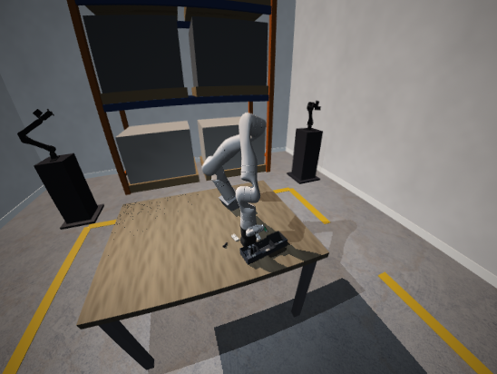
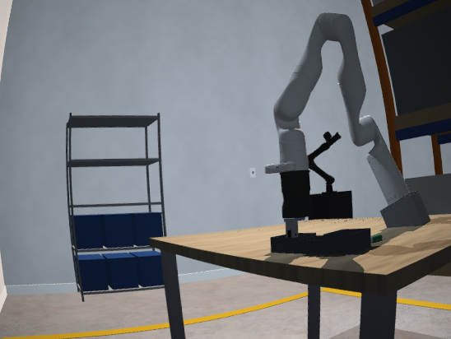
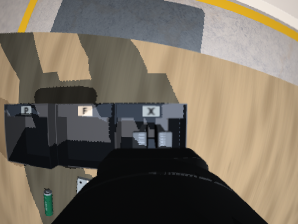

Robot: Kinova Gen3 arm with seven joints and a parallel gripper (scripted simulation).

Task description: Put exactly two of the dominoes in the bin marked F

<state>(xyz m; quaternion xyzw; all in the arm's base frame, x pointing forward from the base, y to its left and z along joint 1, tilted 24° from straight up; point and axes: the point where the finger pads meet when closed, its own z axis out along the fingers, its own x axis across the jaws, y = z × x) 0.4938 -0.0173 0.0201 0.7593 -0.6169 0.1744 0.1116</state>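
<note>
The green cylinder lies 160 mm behind my hand, 150 mm to the left of it and 30 mm below it. Also, from my hand: dark piece: 120 mm behind, 110 mm to the right, 30 mm below.
</note>
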